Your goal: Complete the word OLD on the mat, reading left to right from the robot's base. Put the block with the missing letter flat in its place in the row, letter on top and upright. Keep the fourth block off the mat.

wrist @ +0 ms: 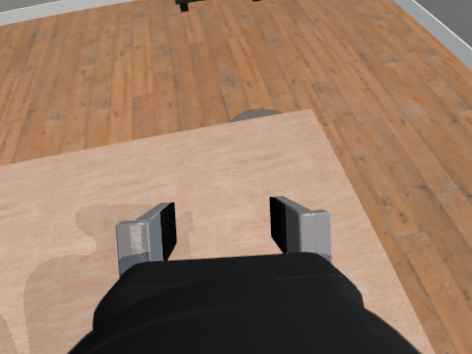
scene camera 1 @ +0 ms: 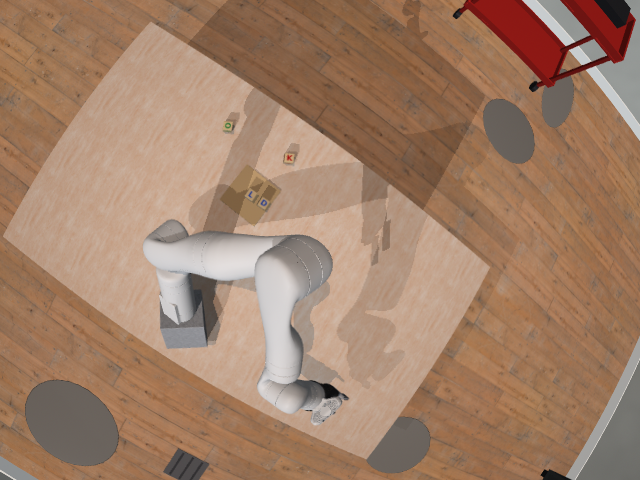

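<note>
The brown mat [scene camera 1: 234, 198] lies on the large light board. The L block [scene camera 1: 250, 194] and the D block [scene camera 1: 263, 203] lie flat on it, letters up, with L to the left of D. The green O block [scene camera 1: 227, 126] lies letter up off the mat, beyond it to the upper left. The red K block [scene camera 1: 289, 158] lies letter up off the mat, to its upper right. My gripper [scene camera 1: 333, 405] [wrist: 223, 219] is open and empty, above the board's lower right part, far from the blocks. No block shows in the wrist view.
The arm's grey base block [scene camera 1: 186, 336] stands at the lower left of the light board [scene camera 1: 129, 103] [wrist: 225, 165]. The arm's bent links extend between the mat and the board's lower edge. A red cart [scene camera 1: 516, 36] stands on the floor at the upper right.
</note>
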